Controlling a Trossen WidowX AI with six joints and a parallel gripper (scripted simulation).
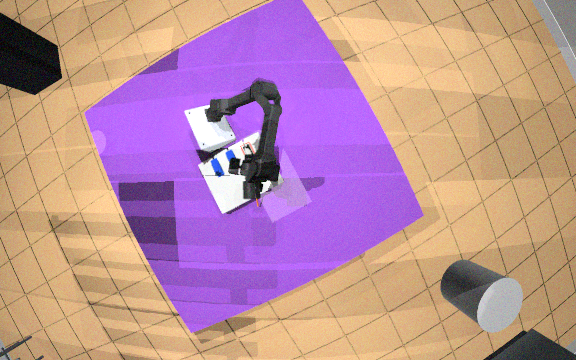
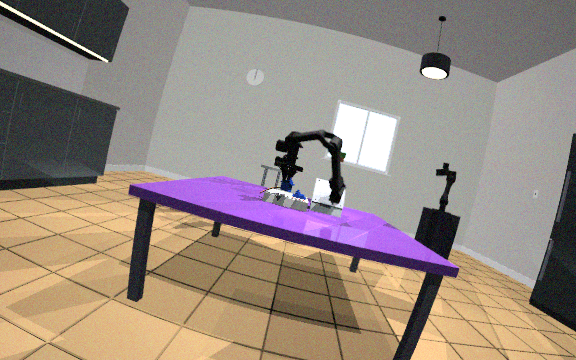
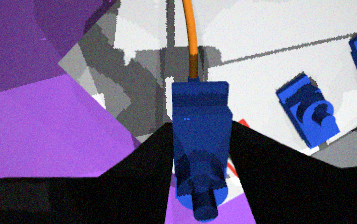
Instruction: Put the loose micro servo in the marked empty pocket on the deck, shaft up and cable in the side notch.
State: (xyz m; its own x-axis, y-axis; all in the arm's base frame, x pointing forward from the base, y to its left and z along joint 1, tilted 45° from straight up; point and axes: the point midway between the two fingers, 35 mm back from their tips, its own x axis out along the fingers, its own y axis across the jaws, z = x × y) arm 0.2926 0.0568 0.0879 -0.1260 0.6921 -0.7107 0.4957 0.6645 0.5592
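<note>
My gripper tip is 100 mm above the white deck, 70 mm to the left of it and 20 mm short of it.
</note>
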